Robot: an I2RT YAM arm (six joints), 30 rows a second.
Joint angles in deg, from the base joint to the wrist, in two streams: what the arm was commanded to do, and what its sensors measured. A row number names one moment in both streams.
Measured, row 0:
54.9 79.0 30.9 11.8 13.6 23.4
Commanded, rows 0 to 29:
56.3 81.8 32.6 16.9 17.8 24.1
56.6 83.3 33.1 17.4 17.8 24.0
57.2 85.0 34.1 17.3 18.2 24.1
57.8 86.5 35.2 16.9 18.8 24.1
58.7 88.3 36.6 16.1 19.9 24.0
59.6 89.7 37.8 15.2 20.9 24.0
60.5 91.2 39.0 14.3 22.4 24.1
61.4 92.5 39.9 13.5 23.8 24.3
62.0 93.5 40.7 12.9 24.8 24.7
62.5 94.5 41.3 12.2 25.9 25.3
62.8 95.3 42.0 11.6 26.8 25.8
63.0 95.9 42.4 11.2 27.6 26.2
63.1 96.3 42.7 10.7 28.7 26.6
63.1 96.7 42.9 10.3 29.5 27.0
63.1 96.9 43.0 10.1 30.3 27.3
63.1 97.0 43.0 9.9 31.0 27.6
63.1 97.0 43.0 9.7 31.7 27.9
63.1 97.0 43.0 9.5 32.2 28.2
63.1 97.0 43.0 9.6 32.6 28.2
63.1 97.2 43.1 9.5 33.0 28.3
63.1 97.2 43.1 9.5 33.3 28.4
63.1 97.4 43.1 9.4 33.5 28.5
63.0 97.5 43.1 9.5 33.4 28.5
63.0 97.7 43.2 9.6 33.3 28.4
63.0 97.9 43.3 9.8 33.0 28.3
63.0 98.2 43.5 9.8 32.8 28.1
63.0 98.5 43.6 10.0 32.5 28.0
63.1 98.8 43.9 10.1 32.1 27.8
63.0 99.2 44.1 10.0 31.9 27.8
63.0 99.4 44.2 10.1 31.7 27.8
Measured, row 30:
63.1 98.8 42.4 9.6 30.6 27.2
